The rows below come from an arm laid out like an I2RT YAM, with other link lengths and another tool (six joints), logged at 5 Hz.
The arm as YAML. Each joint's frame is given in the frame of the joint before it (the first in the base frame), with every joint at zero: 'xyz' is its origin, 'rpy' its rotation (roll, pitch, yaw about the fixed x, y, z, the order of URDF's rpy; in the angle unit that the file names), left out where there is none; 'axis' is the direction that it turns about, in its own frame. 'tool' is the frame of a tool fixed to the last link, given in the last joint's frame.
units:
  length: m
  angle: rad
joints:
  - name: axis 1
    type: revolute
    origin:
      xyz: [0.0, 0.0, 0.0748]
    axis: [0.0, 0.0, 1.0]
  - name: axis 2
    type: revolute
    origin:
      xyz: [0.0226, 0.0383, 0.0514]
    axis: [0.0, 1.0, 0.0]
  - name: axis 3
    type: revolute
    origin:
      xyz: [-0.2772, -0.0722, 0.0]
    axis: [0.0, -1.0, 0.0]
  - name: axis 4
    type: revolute
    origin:
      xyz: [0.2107, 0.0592, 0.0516]
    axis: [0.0, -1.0, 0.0]
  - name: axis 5
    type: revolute
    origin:
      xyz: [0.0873, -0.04, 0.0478]
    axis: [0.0, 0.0, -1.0]
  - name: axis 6
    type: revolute
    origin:
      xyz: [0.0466, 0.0, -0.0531]
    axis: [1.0, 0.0, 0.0]
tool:
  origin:
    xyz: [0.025, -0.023, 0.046]
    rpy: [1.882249, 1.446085, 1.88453]
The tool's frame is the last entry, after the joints.
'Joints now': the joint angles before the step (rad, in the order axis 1, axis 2, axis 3, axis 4, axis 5, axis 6). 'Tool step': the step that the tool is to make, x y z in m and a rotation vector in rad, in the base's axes. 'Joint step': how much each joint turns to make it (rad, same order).
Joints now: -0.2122 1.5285 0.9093 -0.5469 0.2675 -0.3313
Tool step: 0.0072 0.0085 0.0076 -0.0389 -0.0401 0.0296
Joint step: 0.0360 -0.0089 0.0005 0.0395 0.0303 -0.0072
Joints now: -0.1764 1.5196 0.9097 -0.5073 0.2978 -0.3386
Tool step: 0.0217 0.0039 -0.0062 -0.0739 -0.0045 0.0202
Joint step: 0.0330 0.0783 0.0254 0.0763 0.0703 -0.0222
